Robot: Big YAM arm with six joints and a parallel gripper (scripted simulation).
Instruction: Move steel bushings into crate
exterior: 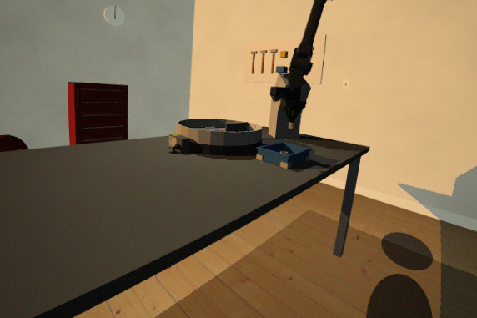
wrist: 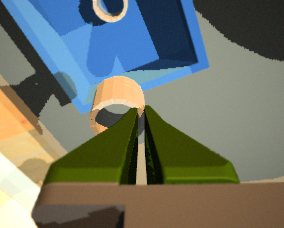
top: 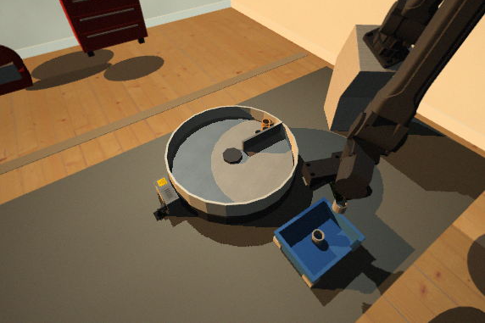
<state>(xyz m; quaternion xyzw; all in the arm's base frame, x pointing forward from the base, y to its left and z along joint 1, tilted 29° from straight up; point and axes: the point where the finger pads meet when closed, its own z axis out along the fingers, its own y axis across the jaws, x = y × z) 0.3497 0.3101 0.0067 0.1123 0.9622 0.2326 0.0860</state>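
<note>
The blue crate lies 130 mm below my hand, 50 mm ahead of it and 30 mm to the left of it. Also, from my hand: round turntable: 310 mm to the right, 170 mm ahead, 100 mm below.
</note>
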